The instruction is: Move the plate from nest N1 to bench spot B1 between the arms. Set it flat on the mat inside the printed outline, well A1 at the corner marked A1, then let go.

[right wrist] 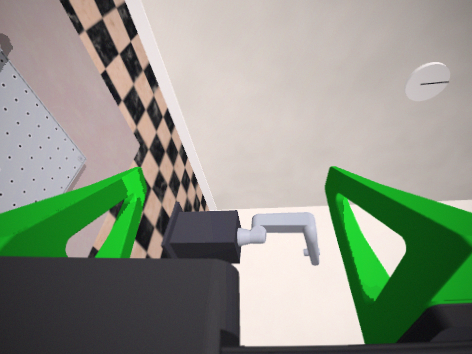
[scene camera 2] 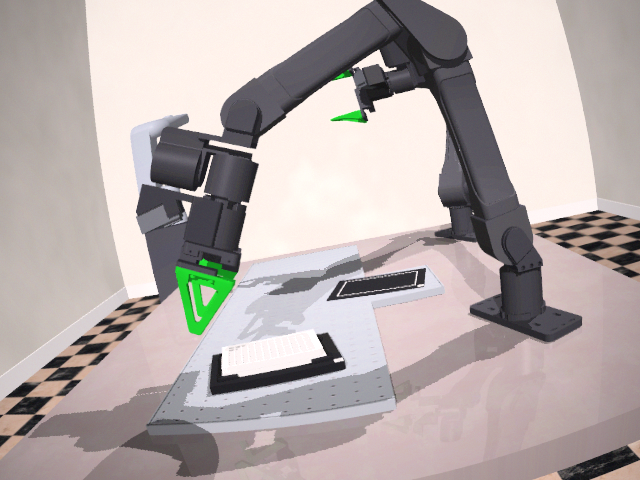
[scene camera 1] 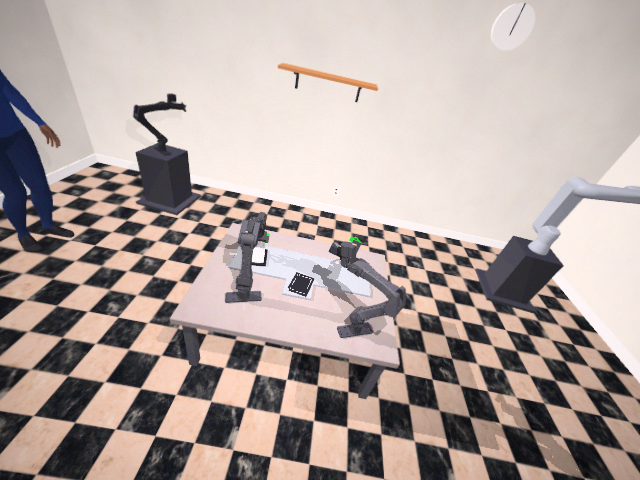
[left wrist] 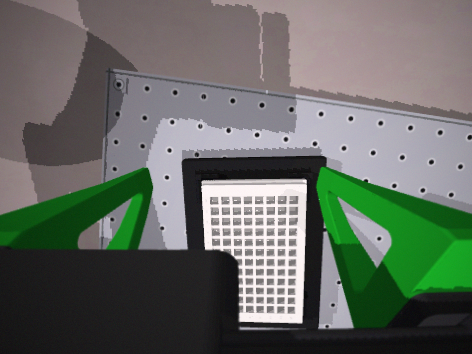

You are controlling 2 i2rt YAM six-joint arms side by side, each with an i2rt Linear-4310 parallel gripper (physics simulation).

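Places are measured from the left arm's base along level axes (x left, y back, z up), in centimetres.
Pixels of known places: left gripper, fingertip midpoint: (scene camera 2: 199,325) (left wrist: 234,176); right gripper, fingertip midpoint: (right wrist: 235,177) (scene camera 2: 324,101) (scene camera 1: 353,244); left arm's base at its link origin: (scene camera 2: 523,318) (scene camera 1: 243,297); right arm's base at its link origin: (scene camera 2: 464,236) (scene camera 1: 354,330).
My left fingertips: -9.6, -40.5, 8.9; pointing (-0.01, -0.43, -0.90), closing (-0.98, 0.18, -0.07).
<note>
Ahead of a thing's pixels: the offset from my left fingertips to its top centre, as dx, dy, dz. "*": to the spot under its first point. Level surfaces: height alone.
The white well plate {+0.2, +7.9, -5.0} (scene camera 1: 258,256) (scene camera 2: 272,351) (left wrist: 270,190) sits flat in the black nest {+0.2, +7.9, -5.9} (scene camera 2: 279,376) (left wrist: 255,164). My left gripper (scene camera 2: 196,330) (left wrist: 234,176) is open above the plate; in the left wrist view the nest shows between its fingertips, nearer the right one, and a dark housing hides the plate's lower left part. The black mat {dz -7.5} (scene camera 1: 300,284) (scene camera 2: 382,283) with a white printed outline is bare. My right gripper (scene camera 1: 355,239) (scene camera 2: 347,98) (right wrist: 235,177) is open and empty, raised high and facing the wall. The A1 mark is too small to read.
The nest stands on a grey perforated board {dz -7.6} (scene camera 1: 356,285) (scene camera 2: 356,356) (left wrist: 350,132) (right wrist: 30,135) on the table {dz -8.9} (scene camera 1: 206,304) (scene camera 2: 465,392). The mat lies on a light block {* -13.9, +38.8, -7.6} (scene camera 2: 434,286) against the board's side. A grey arm on a dark pedestal (scene camera 1: 516,271) (right wrist: 207,232) stands beyond the table.
</note>
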